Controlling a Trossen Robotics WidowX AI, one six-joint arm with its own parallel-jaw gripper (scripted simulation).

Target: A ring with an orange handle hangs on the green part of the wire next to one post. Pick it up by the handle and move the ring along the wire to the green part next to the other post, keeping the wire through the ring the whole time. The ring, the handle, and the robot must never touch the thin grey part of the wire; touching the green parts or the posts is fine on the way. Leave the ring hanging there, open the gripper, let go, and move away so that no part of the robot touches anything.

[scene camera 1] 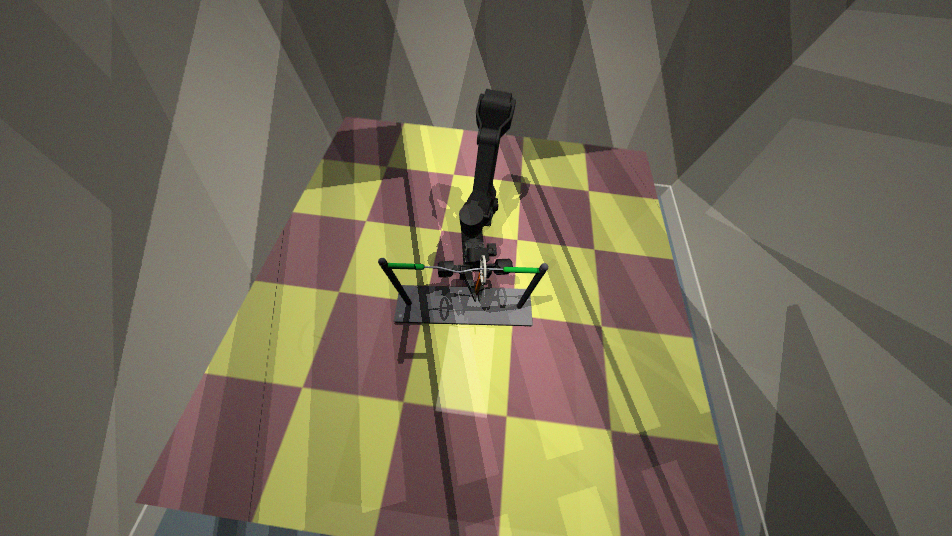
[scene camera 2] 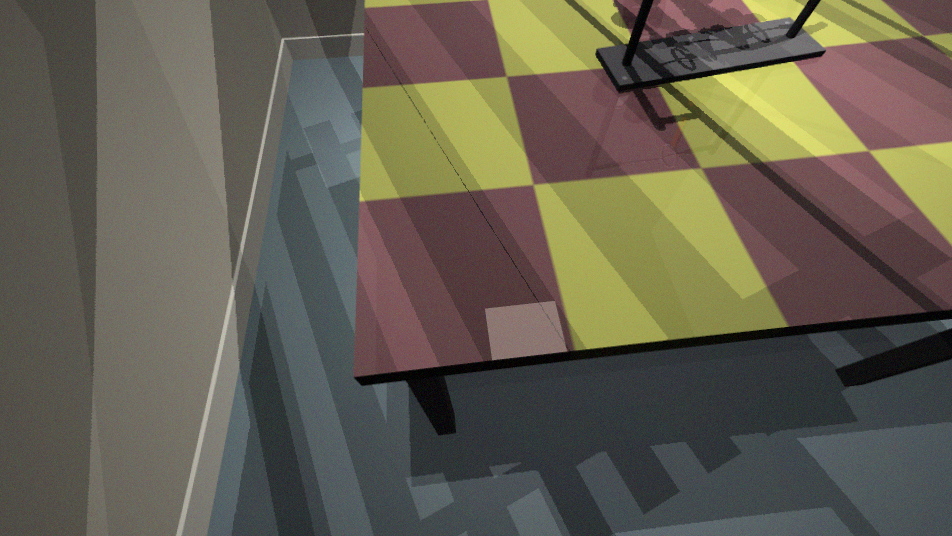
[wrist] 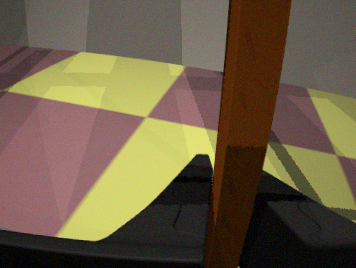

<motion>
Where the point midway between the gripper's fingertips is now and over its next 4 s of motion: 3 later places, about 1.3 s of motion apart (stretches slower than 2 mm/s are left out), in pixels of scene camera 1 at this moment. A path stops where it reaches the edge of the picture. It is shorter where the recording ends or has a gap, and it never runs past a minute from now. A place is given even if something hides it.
The gripper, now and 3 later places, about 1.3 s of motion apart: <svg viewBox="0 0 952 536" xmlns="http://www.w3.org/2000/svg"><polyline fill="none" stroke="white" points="477,301 495,291 503,294 503,275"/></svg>
</motion>
